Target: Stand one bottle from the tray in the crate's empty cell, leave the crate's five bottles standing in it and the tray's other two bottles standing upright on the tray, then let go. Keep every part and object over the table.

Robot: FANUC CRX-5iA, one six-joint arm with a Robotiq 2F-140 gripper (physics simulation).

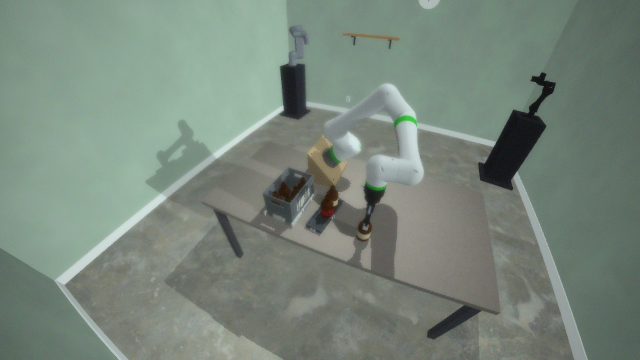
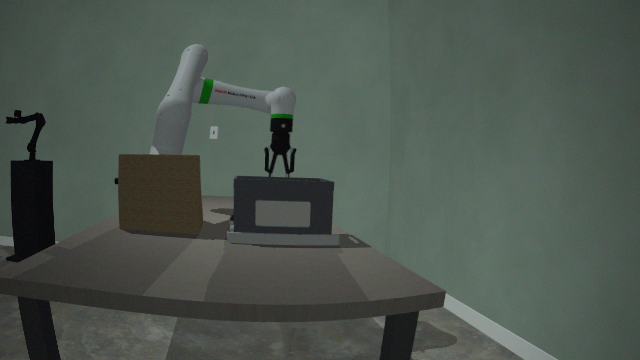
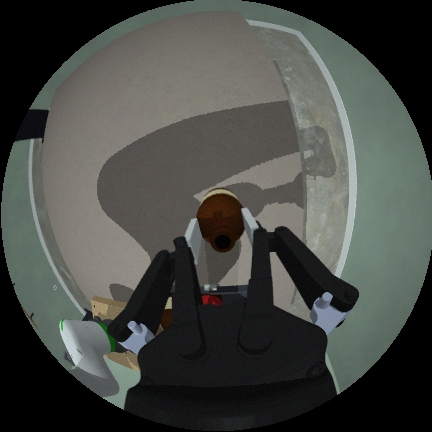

In view: my gripper (image 2: 278,189) and a cream-labelled brown bottle (image 3: 219,216).
My gripper is seen too in image 3 (image 3: 220,222).
